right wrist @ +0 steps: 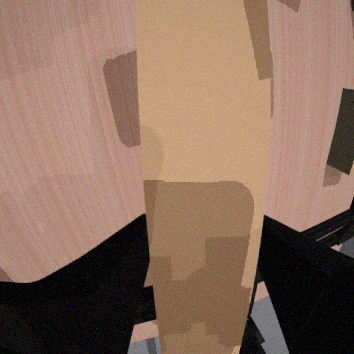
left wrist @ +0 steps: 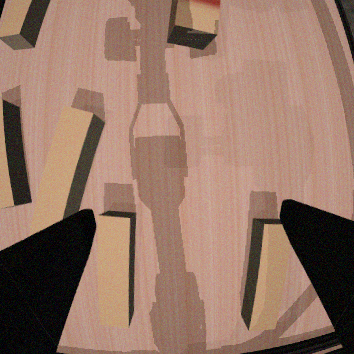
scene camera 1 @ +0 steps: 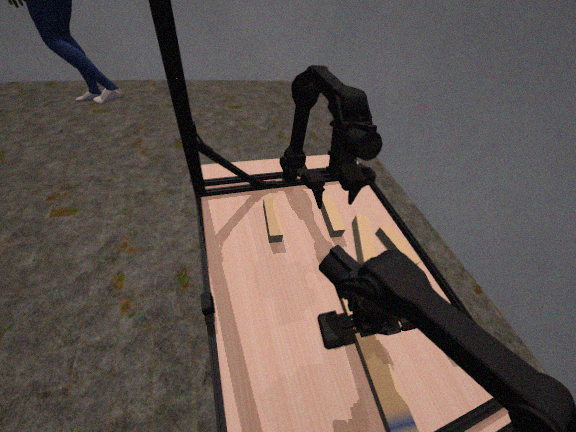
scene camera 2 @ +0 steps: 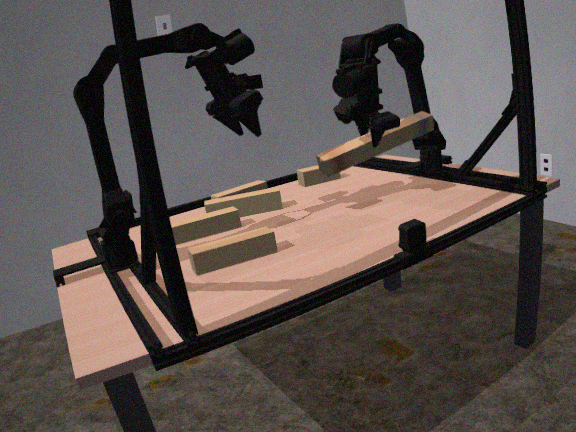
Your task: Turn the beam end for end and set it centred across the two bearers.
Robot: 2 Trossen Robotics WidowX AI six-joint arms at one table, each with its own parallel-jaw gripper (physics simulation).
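Pixels of known places: left gripper, fingertip midpoint: point(left wrist: 188, 214) point(scene camera 1: 334, 206) point(scene camera 2: 250, 135); right gripper, fingertip midpoint: point(right wrist: 201, 222) point(scene camera 1: 364, 333) point(scene camera 2: 369, 143); left arm's base at its link origin: point(scene camera 1: 288, 177) point(scene camera 2: 121, 265); right arm's base at its link origin: point(scene camera 2: 432, 168).
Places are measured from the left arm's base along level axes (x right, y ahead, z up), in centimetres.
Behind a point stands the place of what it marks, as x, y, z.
The long wooden beam point(scene camera 1: 375, 370) @[6.7, 71.6, 15.4] point(scene camera 2: 405, 134) @[7.8, 74.2, 13.5] point(left wrist: 197, 17) @[2.7, 51.9, 11.8] point(right wrist: 200, 125) @[4.2, 60.2, 13.4] is held above the table. Its red-banded end points toward the left arm. A blue band shows near its other end at the bottom of scene camera 1. My right gripper point(scene camera 2: 371, 137) @[4.2, 64.8, 12.6] point(right wrist: 201, 222) @[4.2, 64.8, 12.6] is shut on the beam, one finger on each side. Two parallel blocks, apparently the bearers, lie apart: one bearer point(scene camera 1: 272, 220) @[13.4, 23.1, 2.5] point(scene camera 2: 232, 250) @[14.8, 20.0, 1.1] point(left wrist: 272, 275) @[12.9, 21.7, 2.5] and the other bearer point(scene camera 1: 332, 217) @[-8.4, 25.9, 2.5] point(scene camera 2: 207, 225) @[-7.3, 23.2, 0.7] point(left wrist: 115, 270) @[-9.0, 24.1, 2.5]. My left gripper point(scene camera 1: 335, 202) @[0.2, 34.6, 20.1] point(scene camera 2: 250, 134) @[0.2, 34.6, 20.1] point(left wrist: 188, 214) @[0.2, 34.6, 20.1] is open and empty, above the table.
A slanted block point(scene camera 1: 365, 237) @[-16.0, 36.8, 3.1] point(scene camera 2: 245, 202) @[-14.0, 36.7, 1.7] point(left wrist: 65, 160) @[-14.8, 39.3, 3.1] and another block point(scene camera 1: 395, 239) @[-27.2, 39.6, 2.5] point(left wrist: 7, 160) @[-25.5, 40.1, 2.3] lie beside the bearers. A further block point(scene camera 2: 317, 176) @[-24.5, 66.1, 0.5] point(left wrist: 20, 20) @[-25.5, 64.5, 2.8] lies near the beam's red end. Black rails point(scene camera 2: 300, 310) @[37.9, 20.4, -3.2] edge the table, with a dark box point(scene camera 2: 412, 236) @[38.3, 44.5, 1.6] on one.
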